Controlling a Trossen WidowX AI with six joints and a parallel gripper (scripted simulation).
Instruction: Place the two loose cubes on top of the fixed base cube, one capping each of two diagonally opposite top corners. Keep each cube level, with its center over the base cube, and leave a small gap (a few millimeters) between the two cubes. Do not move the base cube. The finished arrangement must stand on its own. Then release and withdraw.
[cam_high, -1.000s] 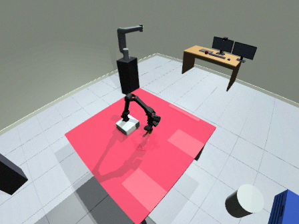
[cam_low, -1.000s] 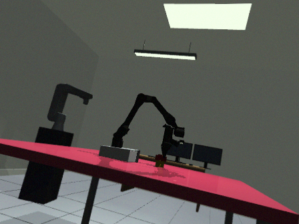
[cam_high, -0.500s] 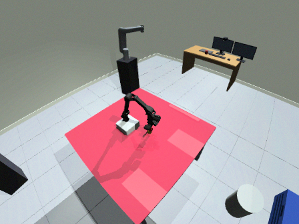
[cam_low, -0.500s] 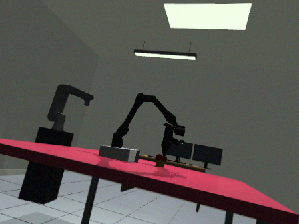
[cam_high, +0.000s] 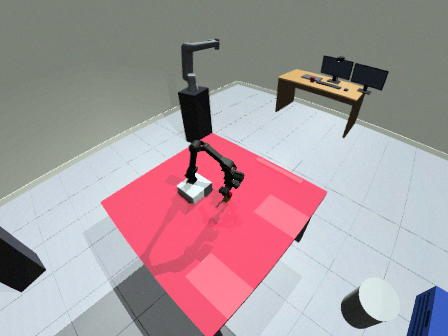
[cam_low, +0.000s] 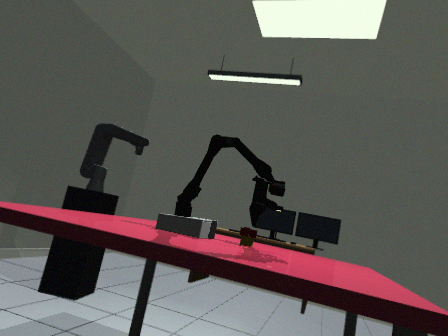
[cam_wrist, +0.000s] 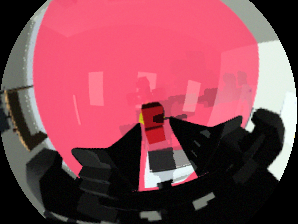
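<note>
Now: the red cube 4 cm behind my gripper tip and 3 cm below it. Round my gripper tip: yellow cube 7 cm below, 2 cm behind.
</note>
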